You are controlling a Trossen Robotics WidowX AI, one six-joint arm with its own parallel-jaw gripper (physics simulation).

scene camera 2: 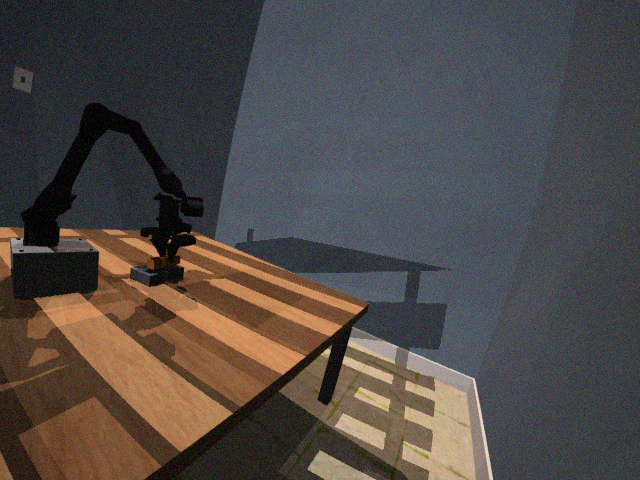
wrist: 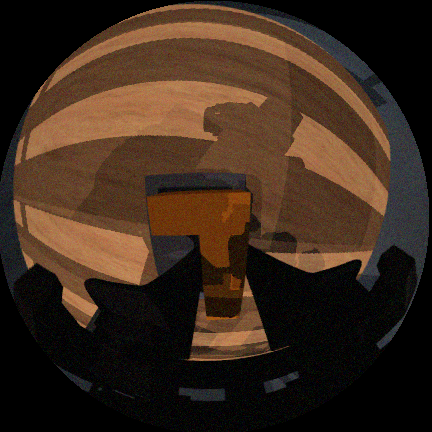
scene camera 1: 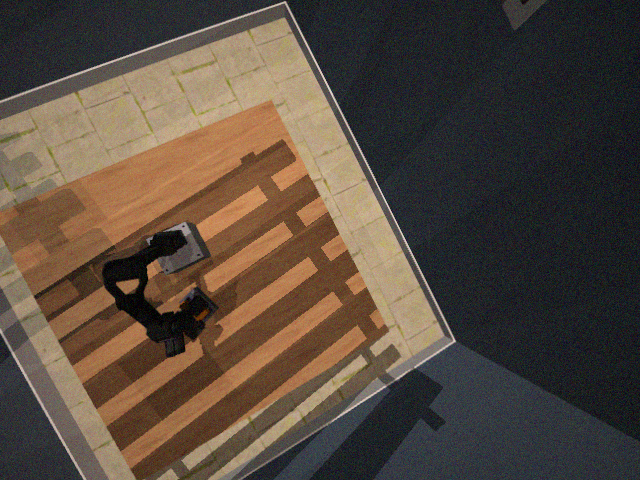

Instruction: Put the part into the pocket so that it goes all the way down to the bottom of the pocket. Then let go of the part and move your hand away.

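Places are measured from the arm's base along level axes (x back, y right, z up), in millimetres.
Pixels of known places: gripper, between the fingertips: [scene camera 2: 167, 261] [wrist: 221, 249] [scene camera 1: 193, 313]; arm's base, origin of its link: [scene camera 2: 40, 243] [scene camera 1: 176, 240].
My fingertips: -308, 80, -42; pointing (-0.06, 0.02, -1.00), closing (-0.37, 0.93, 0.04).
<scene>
Ahead of a thing's pixels: the offset from my fingertips to its top centre, as dx, dy, dz. Level surfaces: height alone.
An orange L-shaped part {+16, -10, +17} [scene camera 1: 201, 314] [scene camera 2: 155, 264] [wrist: 175, 215] is over the dark grey pocket block {+19, -16, -26} [scene camera 2: 143, 276] [wrist: 195, 180] on the table. In scene camera 2 its body stands above the block's top; whether its underside touches the rim or enters the pocket is hidden. In the wrist view a dark strip of the pocket shows beyond the part's far edge, and the part's right end covers the block's right rim. My gripper [scene camera 2: 165, 253] [wrist: 221, 249] points down and is shut on the long leg of the part, one finger on each side.
The arm's grey base box [scene camera 1: 195, 246] [scene camera 2: 54, 273] stands on the striped-shadow wooden table {dz -62} [scene camera 1: 170, 170] [scene camera 2: 206, 356], to the left of the block in scene camera 2. The table's edge and a dark leg [scene camera 2: 334, 366] show at the right there.
</scene>
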